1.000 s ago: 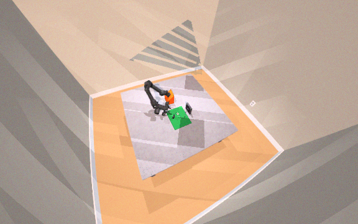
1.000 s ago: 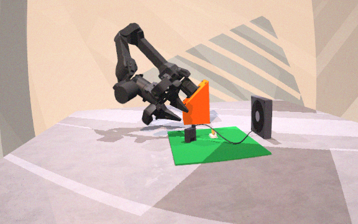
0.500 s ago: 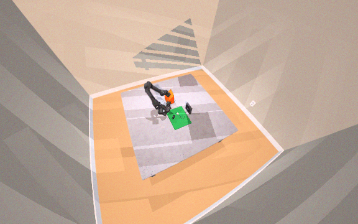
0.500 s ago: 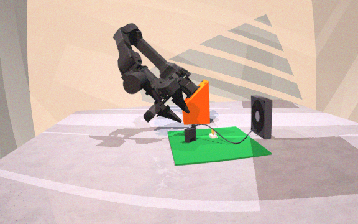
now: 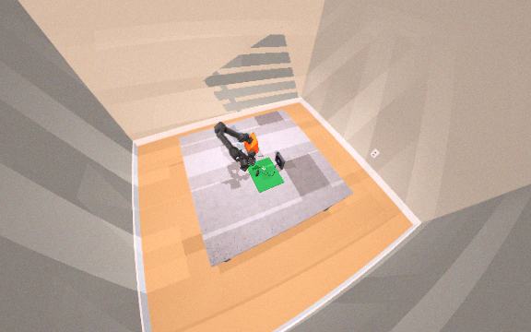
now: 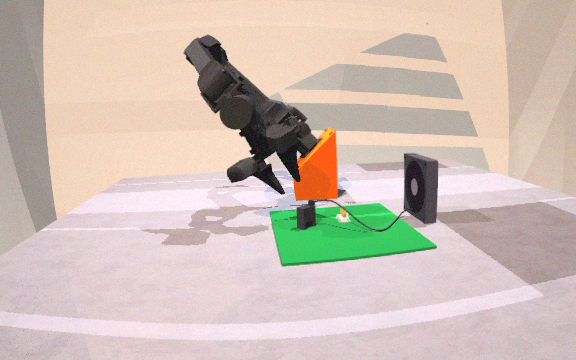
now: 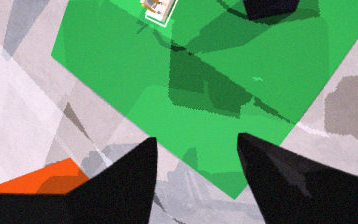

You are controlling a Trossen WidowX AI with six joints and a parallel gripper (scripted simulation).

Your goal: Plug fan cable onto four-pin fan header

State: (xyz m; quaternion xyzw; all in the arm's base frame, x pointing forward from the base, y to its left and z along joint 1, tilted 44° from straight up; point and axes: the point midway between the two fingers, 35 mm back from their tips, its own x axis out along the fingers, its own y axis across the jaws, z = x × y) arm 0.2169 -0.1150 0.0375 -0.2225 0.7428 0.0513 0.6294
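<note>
The dark fan plug is 90 mm ahead of my gripper tip, 10 mm to the left of it and 40 mm below it. Round my gripper tip: white four-pin header (70 mm ahead, 90 mm to the left, 60 mm below); then green board (110 mm ahead, 70 mm to the left, 70 mm below); then black fan (80 mm ahead, 240 mm to the left).
</note>
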